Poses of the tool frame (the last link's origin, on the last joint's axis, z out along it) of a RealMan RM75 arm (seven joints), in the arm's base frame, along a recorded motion.
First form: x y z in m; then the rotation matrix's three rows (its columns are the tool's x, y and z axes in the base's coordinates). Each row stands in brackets.
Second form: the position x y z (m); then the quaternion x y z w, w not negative. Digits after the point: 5 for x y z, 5 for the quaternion.
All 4 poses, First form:
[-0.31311, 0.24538, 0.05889], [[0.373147, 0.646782, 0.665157], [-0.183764, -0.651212, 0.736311], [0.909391, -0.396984, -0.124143]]
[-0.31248, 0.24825, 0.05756], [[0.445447, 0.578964, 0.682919], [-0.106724, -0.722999, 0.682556], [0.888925, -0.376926, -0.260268]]
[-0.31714, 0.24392, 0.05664], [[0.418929, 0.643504, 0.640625], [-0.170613, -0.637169, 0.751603], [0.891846, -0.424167, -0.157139]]
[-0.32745, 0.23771, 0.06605], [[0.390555, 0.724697, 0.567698], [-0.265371, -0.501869, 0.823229], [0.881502, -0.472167, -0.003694]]
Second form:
-0.31311, 0.24538, 0.05889, -0.73289, -0.15794, -0.53710, 0.38659
-0.31248, 0.24825, 0.05756, -0.77922, -0.15151, -0.50430, 0.33992
-0.31714, 0.24392, 0.05664, -0.74385, -0.15893, -0.51505, 0.39516
-0.32745, 0.23771, 0.06605, -0.68850, -0.16679, -0.52622, 0.47037

